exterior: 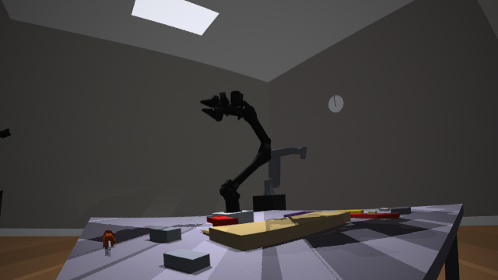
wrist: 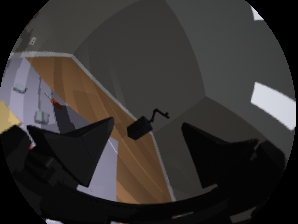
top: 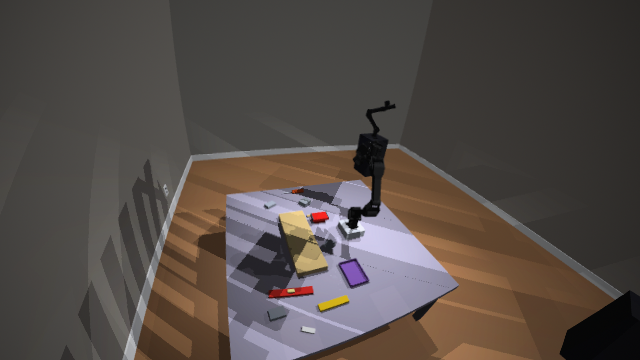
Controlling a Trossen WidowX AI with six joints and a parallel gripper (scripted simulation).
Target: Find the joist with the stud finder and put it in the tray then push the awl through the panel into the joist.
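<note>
The red stud finder is 24 cm ahead of my gripper tip, 5 cm to the right of it and 57 cm below it. Round my gripper tip: orange-handled tool (30 cm ahead, 46 cm to the right, 57 cm below); awl (22 cm ahead, 12 cm to the right, 57 cm below); purple tray (26 cm ahead, 44 cm to the left, 57 cm below).
</note>
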